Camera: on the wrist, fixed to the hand. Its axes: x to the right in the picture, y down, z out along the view.
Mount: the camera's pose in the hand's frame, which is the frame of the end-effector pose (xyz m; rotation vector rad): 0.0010 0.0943 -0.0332 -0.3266 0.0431 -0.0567
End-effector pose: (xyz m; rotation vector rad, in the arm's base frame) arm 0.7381 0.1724 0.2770 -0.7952 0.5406 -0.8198
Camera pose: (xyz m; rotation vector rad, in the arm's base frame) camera 0.7563 0.1987 0.1823 -1.0980 0.7037 -0.8126
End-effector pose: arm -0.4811 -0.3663 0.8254 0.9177 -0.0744 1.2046
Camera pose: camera -0.5716 -0.3389 0.8578 0.6040 -0.2032 1.1189
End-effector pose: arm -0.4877 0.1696 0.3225 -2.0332 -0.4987 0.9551
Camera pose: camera -0.4605 0.0978 0.2584 -2.3103 -0.7236 0.8358
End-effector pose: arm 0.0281 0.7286 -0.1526 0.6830 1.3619 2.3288
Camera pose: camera 0.0026 0.6611 -0.0834 0.4899 0.9684 2.4520
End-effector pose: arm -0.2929 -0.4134 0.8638 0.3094 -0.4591 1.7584
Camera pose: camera -0.3835 -0.4151 0.8217 0.0522 -0.6888 1.6010
